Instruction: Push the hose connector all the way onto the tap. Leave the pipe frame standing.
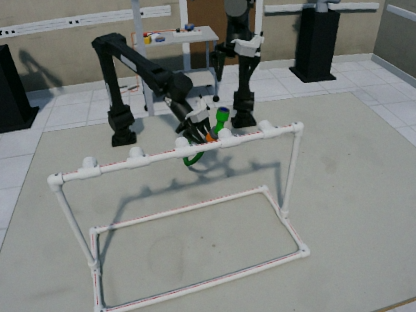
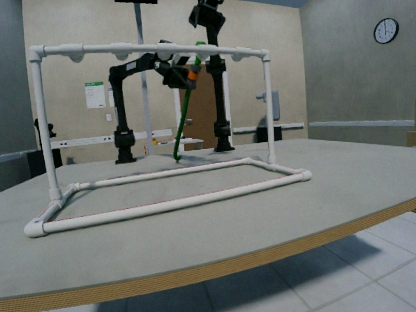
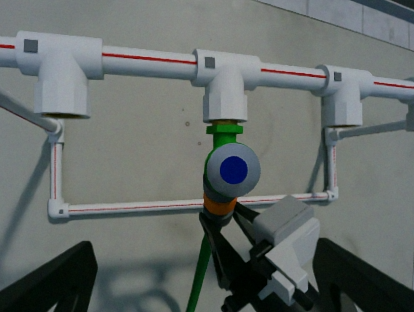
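Seen in the pictures: left gripper, between the fingertips: [image 1: 232,83] [image 2: 206,31] [image 3: 204,253]; right gripper, between the fingertips: [image 2: 191,87] [image 3: 212,206]; left arm's base, origin of its link: [image 1: 243,122] [image 2: 224,150]; right arm's base, origin of its link: [image 1: 124,140] [image 2: 126,162].
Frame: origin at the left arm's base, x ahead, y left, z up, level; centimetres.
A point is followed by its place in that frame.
Note:
The white pipe frame [image 1: 160,155] {x 72.0, y -42.7, z 40.5 cm} [image 2: 100,48] {x 73.8, y -53.3, z 39.5 cm} [image 3: 150,68] {x 67.7, y -18.6, z 40.5 cm} stands upright on the table. The green tap [image 1: 222,118] {x 62.7, y -24.9, z 43.1 cm} [image 3: 225,138] {x 63.5, y -24.9, z 40.4 cm} with a grey and blue knob sticks out of one of its top-bar tees. The orange and grey hose connector [image 1: 210,136] {x 59.9, y -27.9, z 35.8 cm} [image 2: 192,76] {x 60.0, y -27.7, z 34.1 cm} [image 3: 220,205] {x 57.8, y -26.6, z 36.5 cm} is lined up at the tap's outlet; the knob hides part of the joint, so how far on it sits cannot be told. My right gripper [image 1: 206,139] {x 57.1, y -27.8, z 30.8 cm} [image 3: 212,206] {x 57.1, y -27.8, z 30.8 cm} is shut on the connector. My left gripper [image 1: 234,67] is open, high behind the frame, and apart from the connector.
A green hose [image 1: 192,160] {x 47.4, y -32.6, z 17.8 cm} [image 2: 184,112] {x 52.2, y -30.5, z 22.8 cm} [image 3: 200,265] {x 45.9, y -31.4, z 17.2 cm} hangs below the connector and curls at its lower end. Other tees on the top bar flank the tap closely. A grey trolley [image 1: 205,35] and a black pedestal [image 1: 317,45] stand behind the table.

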